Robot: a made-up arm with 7 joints. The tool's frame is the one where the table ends. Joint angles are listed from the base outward.
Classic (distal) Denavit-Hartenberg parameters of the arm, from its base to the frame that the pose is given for. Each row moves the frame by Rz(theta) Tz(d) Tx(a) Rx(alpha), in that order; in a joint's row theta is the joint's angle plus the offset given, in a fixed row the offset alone. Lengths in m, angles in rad.
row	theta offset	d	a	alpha
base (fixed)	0	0	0	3.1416
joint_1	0	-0.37	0	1.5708
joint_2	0	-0.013	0	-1.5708
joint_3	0	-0.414	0	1.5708
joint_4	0	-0.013	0	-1.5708
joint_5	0	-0.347	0	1.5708
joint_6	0	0	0	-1.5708
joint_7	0	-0.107	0	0
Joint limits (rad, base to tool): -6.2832..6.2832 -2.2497..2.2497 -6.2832..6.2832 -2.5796..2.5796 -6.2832..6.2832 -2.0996..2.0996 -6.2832..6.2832
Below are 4 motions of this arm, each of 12 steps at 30 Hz.
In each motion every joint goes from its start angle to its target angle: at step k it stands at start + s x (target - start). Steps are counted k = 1, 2, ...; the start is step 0. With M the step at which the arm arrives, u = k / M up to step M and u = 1 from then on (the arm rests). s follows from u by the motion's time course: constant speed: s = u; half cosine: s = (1 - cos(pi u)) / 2; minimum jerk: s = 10 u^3 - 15 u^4 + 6 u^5.
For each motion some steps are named. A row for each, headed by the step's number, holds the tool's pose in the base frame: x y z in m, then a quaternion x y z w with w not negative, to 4 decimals.
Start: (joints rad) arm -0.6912 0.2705 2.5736 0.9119 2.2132 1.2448 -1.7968
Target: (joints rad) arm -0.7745 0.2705 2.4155 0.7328 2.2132 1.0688 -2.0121
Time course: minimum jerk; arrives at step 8
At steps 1, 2, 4, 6, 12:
1: -0.0104 -0.1077 1.1139 -0.2315 0.8954 -0.3032 0.2297
2: -0.0043 -0.1066 1.1176 -0.2548 0.8912 -0.3001 0.2255
4: 0.0225 -0.0985 1.1333 -0.3585 0.8647 -0.2854 0.2057
6: 0.0479 -0.0859 1.1476 -0.4578 0.8266 -0.2702 0.1849
12: 0.0542 -0.0819 1.1511 -0.4829 0.8148 -0.2662 0.1793

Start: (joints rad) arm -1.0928 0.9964 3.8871 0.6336 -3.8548 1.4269 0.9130
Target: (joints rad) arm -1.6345 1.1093 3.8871 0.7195 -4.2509 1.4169 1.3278
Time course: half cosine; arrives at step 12
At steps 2, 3, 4, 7, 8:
2: 0.1198 0.6116 0.8204 0.5496 0.0045 -0.2350 0.8016
3: 0.0897 0.6191 0.8149 0.5435 0.0211 -0.1972 0.8156
4: 0.0496 0.6265 0.8078 0.5350 0.0428 -0.1469 0.8309
7: -0.0999 0.6291 0.7824 0.4987 0.1213 0.0436 0.8572
8: -0.1473 0.6218 0.7746 0.4854 0.1459 0.1048 0.8556

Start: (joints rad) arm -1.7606 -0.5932 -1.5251 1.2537 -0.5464 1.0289 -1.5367
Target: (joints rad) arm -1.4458 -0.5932 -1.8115 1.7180 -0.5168 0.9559 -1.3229
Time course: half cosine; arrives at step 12
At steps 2, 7, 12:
2: -0.3447 -0.3351 0.7321 -0.2866 0.2639 -0.5204 0.7599
7: -0.3894 -0.2624 0.6096 -0.1607 0.2107 -0.5701 0.7777
12: -0.3910 -0.2108 0.5325 -0.0806 0.1630 -0.5937 0.7839

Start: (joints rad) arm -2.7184 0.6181 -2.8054 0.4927 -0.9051 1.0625 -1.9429
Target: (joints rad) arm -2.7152 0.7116 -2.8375 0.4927 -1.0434 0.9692 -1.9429
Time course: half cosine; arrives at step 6
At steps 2, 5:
2: -0.2280 0.0969 1.1108 -0.4211 -0.8168 0.2539 0.3018
5: -0.2753 0.1284 1.0979 -0.3973 -0.8490 0.2619 0.2297

